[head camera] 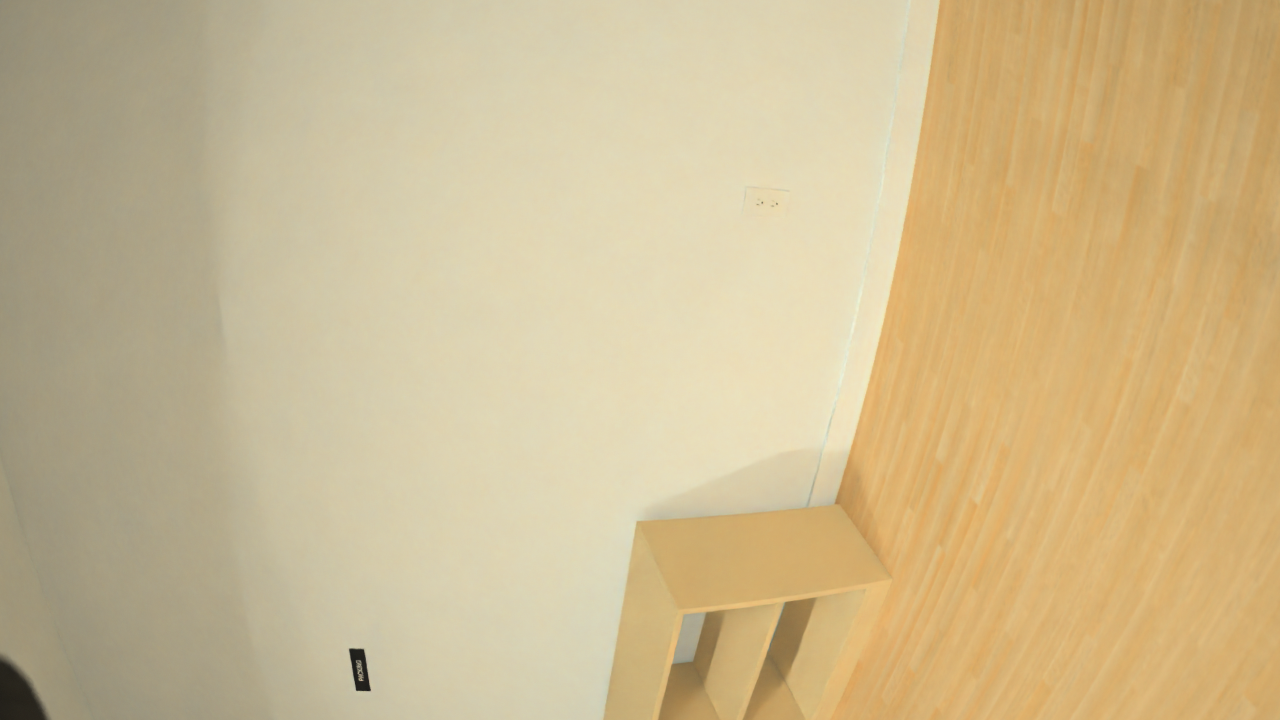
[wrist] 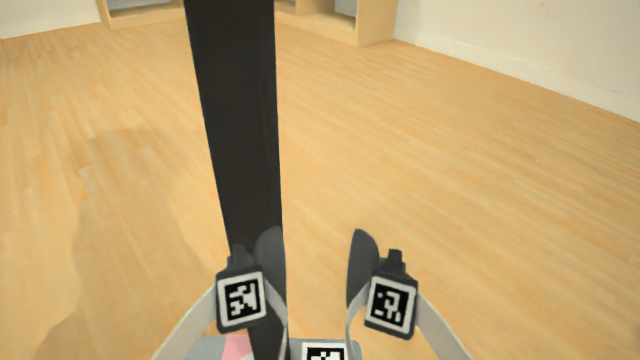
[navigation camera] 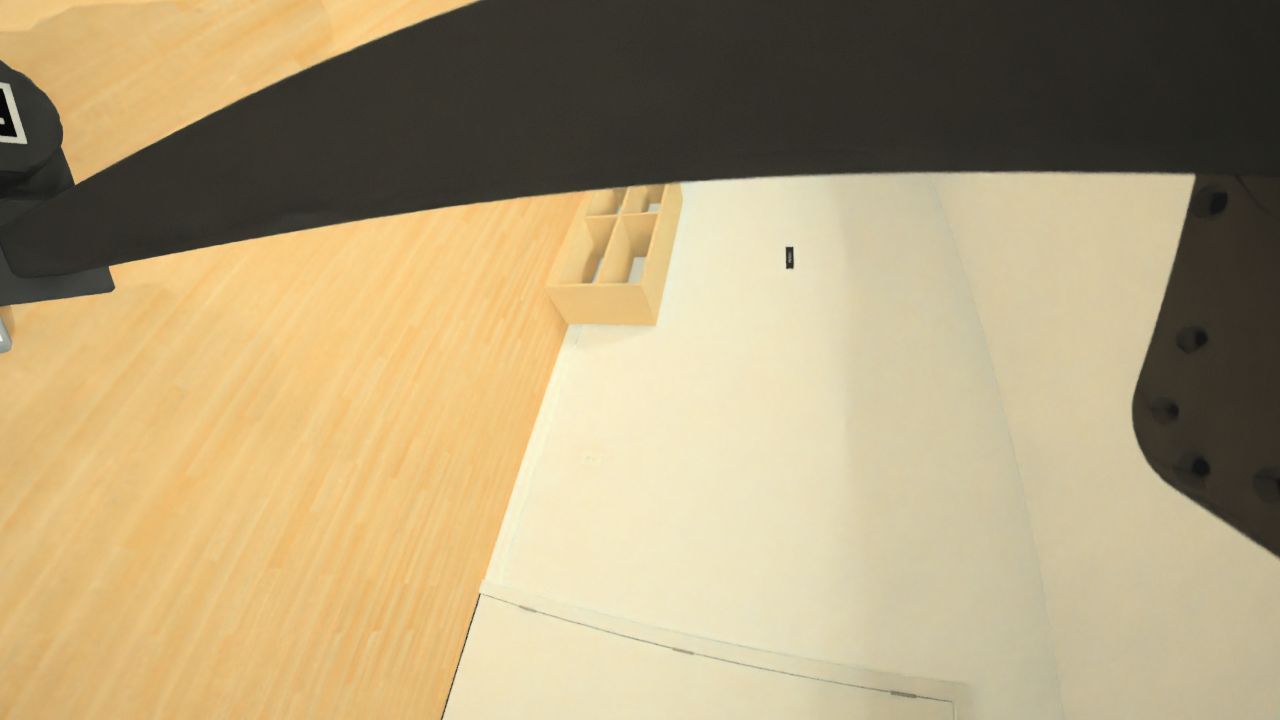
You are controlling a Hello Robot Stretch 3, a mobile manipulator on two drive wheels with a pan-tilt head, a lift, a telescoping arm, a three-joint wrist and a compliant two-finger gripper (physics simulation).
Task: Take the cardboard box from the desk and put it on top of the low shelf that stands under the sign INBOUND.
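Places are measured from the robot's base along level axes (x up, y back, z right), in metres.
Pixels of known places: gripper, fingertip midpoint: (wrist: 316, 254).
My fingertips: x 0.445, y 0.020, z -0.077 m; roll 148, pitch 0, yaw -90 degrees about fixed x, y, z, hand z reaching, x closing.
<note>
Behind a point stands the place of what it marks.
My gripper (wrist: 316, 254) {x 0.445, y 0.020, z -0.077 m} is open and empty above the floor in the wrist view, its two dark fingertips apart. A low wooden shelf (head camera: 769, 555) {x 0.306, y -0.337, z -2.191 m} (navigation camera: 608, 304) {x 0.363, y -0.330, z -2.184 m} stands against the wall in the head and navigation views. In the head view a black sign (head camera: 359, 669) {x 1.402, y -0.112, z -2.796 m} on the wall above it reads PACKING; this sign (navigation camera: 789, 257) {x 1.398, y -0.108, z -2.801 m} is too small to read in the navigation view. The cardboard box, the desk and the sign INBOUND do not show in these views.
In the wrist view, parts of two wooden shelf units (wrist: 145, 18) {x 0.043, y 1.358, z -2.594 m} (wrist: 377, 22) {x 0.130, y -0.345, z -2.197 m} show at the top. A dark robot part (wrist: 240, 110) {x 0.511, y 0.063, z -0.116 m} (navigation camera: 626, 98) {x 1.224, y 0.058, z -0.116 m} crosses the wrist and navigation views. A door (navigation camera: 626, 685) {x 0.816, y -1.694, z -0.981 m} is at the bottom of the navigation view. An outlet (head camera: 767, 202) {x 0.398, y -1.078, z -1.701 m} is on the wall.
</note>
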